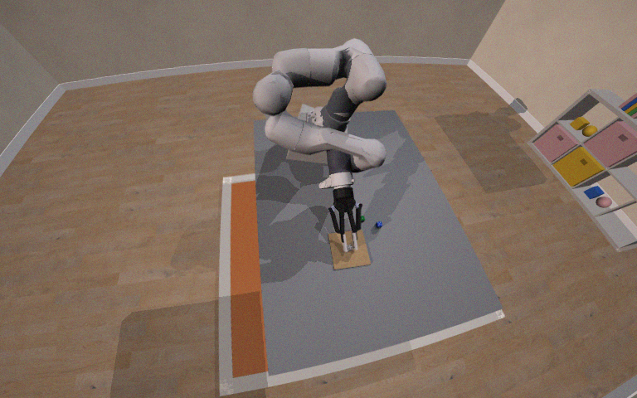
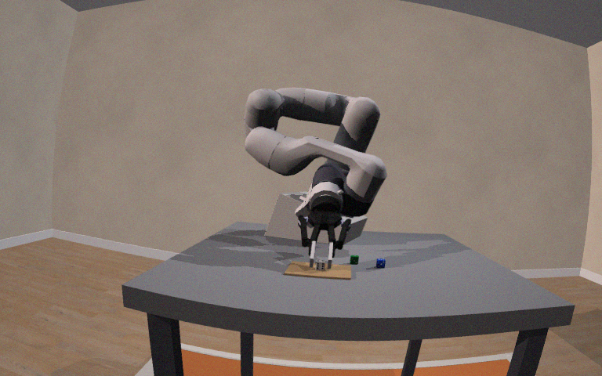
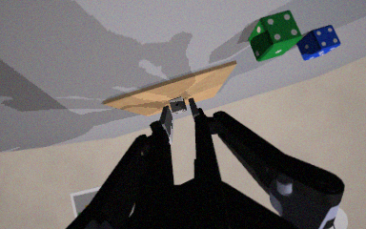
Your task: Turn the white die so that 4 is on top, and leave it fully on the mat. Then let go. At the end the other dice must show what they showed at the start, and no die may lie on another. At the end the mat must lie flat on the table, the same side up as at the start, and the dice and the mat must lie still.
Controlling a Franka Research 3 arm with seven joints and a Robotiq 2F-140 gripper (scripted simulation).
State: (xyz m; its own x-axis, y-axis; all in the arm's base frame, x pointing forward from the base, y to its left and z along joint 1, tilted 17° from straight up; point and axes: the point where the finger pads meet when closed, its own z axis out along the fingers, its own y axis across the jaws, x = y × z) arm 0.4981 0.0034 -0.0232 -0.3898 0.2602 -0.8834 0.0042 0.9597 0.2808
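Right now my hand is 2 cm short of the white die and 2 cm above it. From my hand the other things lie so: green die 9 cm behind, 8 cm to the left, 2 cm below; then blue die 15 cm to the left, 6 cm behind, 2 cm below; then tan mat 3 cm below, 2 cm ahead.
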